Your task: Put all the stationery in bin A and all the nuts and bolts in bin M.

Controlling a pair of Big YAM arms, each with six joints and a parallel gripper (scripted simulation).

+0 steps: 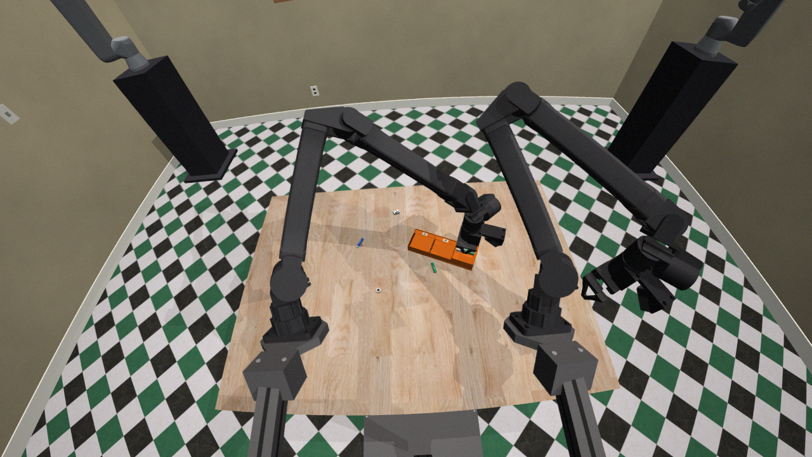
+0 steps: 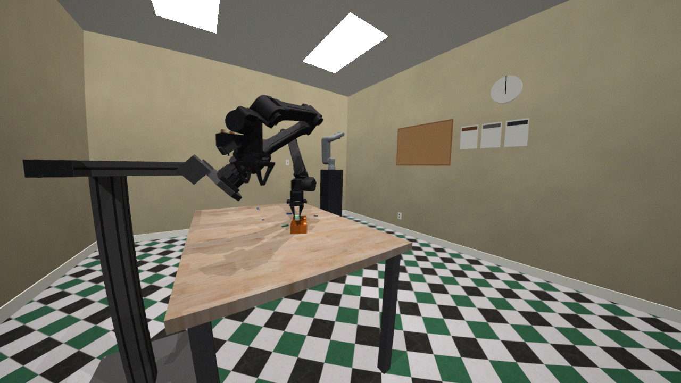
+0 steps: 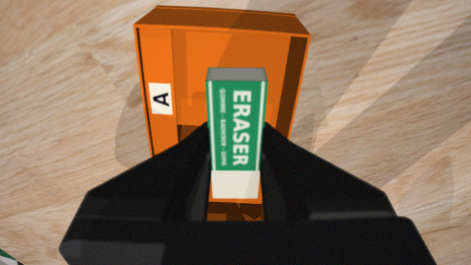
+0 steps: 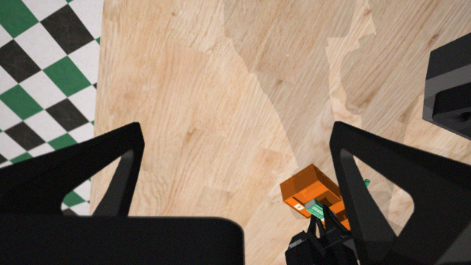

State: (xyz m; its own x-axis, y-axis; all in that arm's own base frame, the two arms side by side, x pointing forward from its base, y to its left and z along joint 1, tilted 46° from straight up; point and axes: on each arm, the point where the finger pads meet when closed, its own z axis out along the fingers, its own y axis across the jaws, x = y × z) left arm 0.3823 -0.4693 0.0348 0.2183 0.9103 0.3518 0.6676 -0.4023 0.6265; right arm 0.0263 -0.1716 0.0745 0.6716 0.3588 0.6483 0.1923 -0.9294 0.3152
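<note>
Right now the pencil sharpener is 24 cm ahead of my left hand, 25 cm to the left of it and 7 cm below it. From my left hand the other things lie so: hex nut: 11 cm behind, 31 cm to the left, 7 cm below; then eraser: 1 cm to the left; then green cylinder: 3 cm behind, 11 cm to the left, 7 cm below.
</note>
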